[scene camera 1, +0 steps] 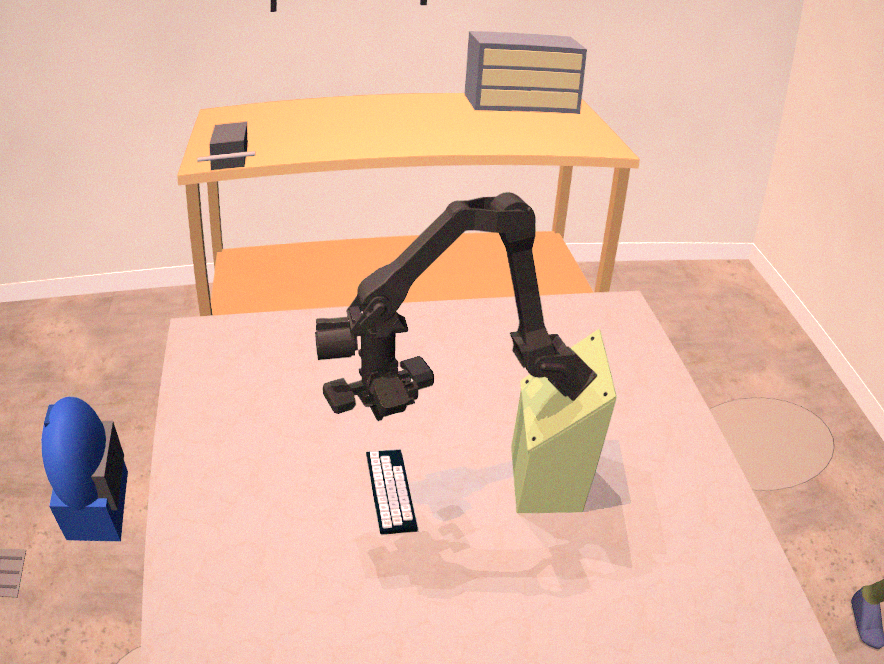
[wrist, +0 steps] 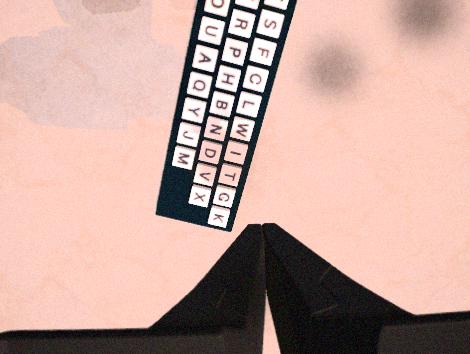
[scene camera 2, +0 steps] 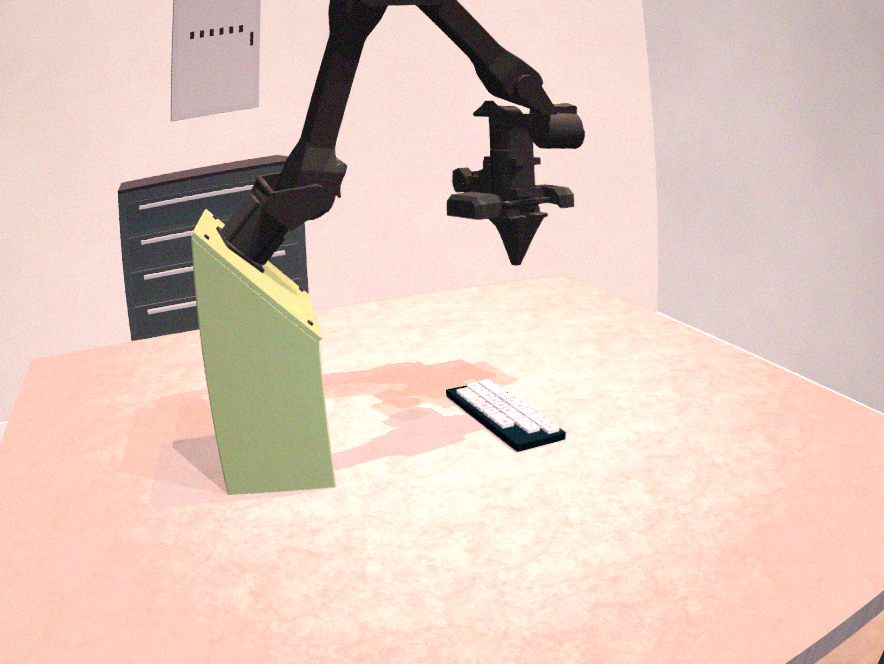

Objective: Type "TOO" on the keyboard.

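Seen in the pictures: gripper, between the fingertips: (scene camera 1: 378, 419) (wrist: 261, 236) (scene camera 2: 516, 265); arm's base, origin of its link: (scene camera 1: 578, 381) (scene camera 2: 238, 250).
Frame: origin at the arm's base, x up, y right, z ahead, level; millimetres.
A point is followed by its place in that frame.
Note:
The dark keyboard (scene camera 1: 391, 491) @(y 113, x -254, z 315 mm) (scene camera 2: 503, 410) @(y 136, x -254, z 300 mm) (wrist: 172, 192) @(y 195, x -260, z 261 mm) with white keys lies flat on the table. In the wrist view, the T key (wrist: 229, 176) @(y 182, x -254, z 313 mm) shows in the right column, between I and G. The O key (wrist: 218, 4) @(y 46, x -254, z 317 mm) is partly cut off by the top edge. My gripper (scene camera 1: 379, 415) @(y 131, x -65, z 333 mm) (scene camera 2: 516, 262) @(y 131, x -65, z 333 mm) (wrist: 261, 236) @(y 131, x -65, z 333 mm) is shut with nothing between its fingers and points down, well above the table. In the wrist view its tips appear just off the keyboard's lower right corner, near the K key (wrist: 218, 217) @(y 220, x -255, z 299 mm). The keyboard's far end lies outside the wrist view.
The green pedestal (scene camera 1: 555, 464) @(y -64, x -126, z 72 mm) (scene camera 2: 264, 407) @(y 95, x -161, z -36 mm) carries my arm's base and stands beside the keyboard. The arm's shadow falls on the table (scene camera 1: 235, 571) @(y 57, x -271, z 678 mm) (scene camera 2: 571, 557) @(y 428, x -271, z 92 mm). A wooden workbench (scene camera 1: 357, 132) stands behind, and a blue object (scene camera 1: 73, 450) is left of the table.

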